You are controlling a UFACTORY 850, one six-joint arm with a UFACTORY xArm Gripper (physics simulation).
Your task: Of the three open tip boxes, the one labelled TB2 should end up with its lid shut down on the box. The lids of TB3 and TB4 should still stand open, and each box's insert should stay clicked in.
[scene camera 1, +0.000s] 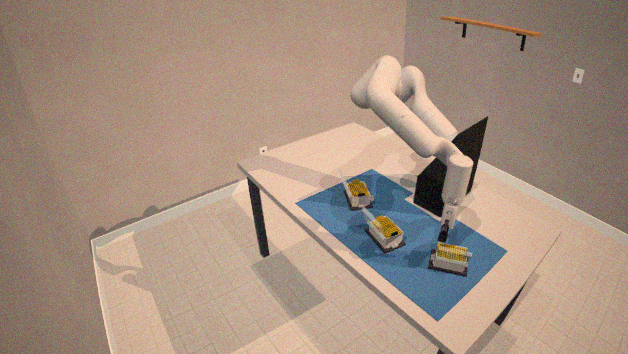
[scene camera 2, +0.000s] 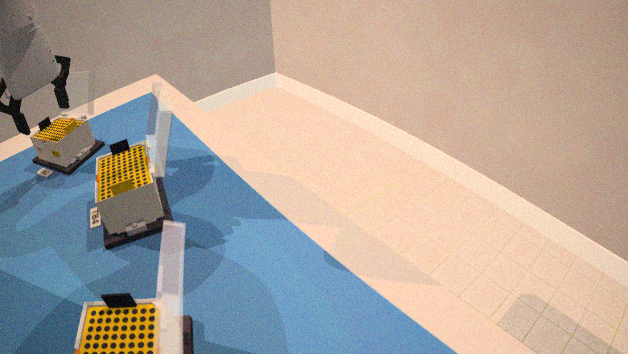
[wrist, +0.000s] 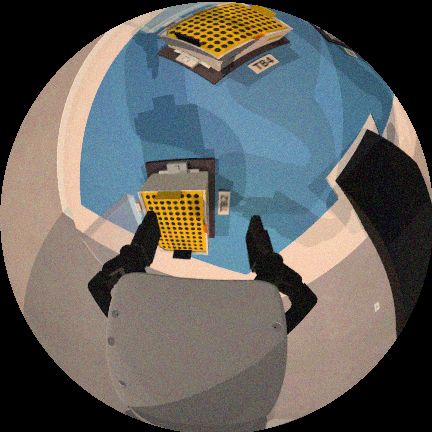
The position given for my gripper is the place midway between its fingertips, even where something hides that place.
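In scene camera 2 I see my gripper (scene camera 2: 46,120), together with a blue mat (scene camera 2: 249,273) and a tip box (scene camera 2: 140,212). Scene camera 1 gives me the blue mat as well (scene camera 1: 436,292), and a tip box (scene camera 1: 434,264). As for the wrist view, my gripper (wrist: 202,224) is visible there, and so is the blue mat (wrist: 275,135).
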